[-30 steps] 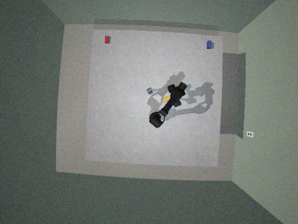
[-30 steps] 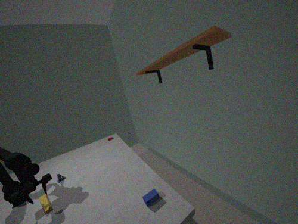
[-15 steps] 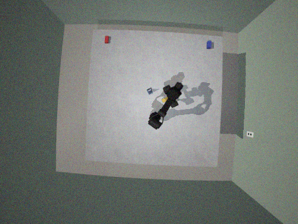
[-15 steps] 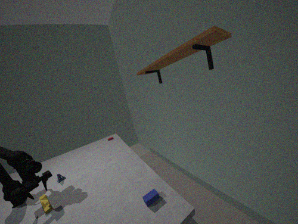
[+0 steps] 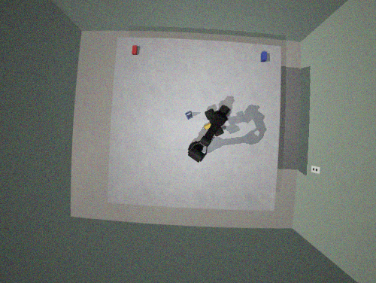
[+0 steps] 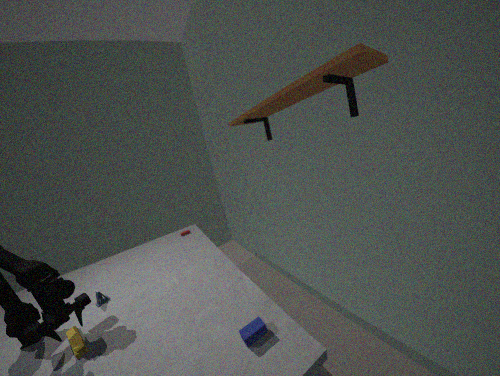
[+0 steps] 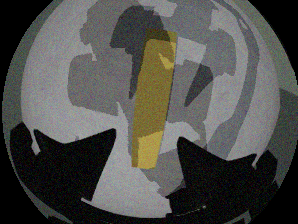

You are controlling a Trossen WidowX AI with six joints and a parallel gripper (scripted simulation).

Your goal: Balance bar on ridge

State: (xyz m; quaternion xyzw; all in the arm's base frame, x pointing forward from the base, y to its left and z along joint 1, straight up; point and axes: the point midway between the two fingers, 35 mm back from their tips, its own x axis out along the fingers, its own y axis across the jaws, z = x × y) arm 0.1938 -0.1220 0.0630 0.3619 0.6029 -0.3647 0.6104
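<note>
Right now my gripper tip is 20 mm to the left of the yellow bar, 20 mm above it and 10 mm short of it. The rest, counted from my gripper tip: blue block (550 mm ahead, 380 mm to the right, 10 mm below); red block (620 mm to the left, 550 mm ahead, 20 mm below); ridge (180 mm to the left, 60 mm ahead, 30 mm above).
</note>
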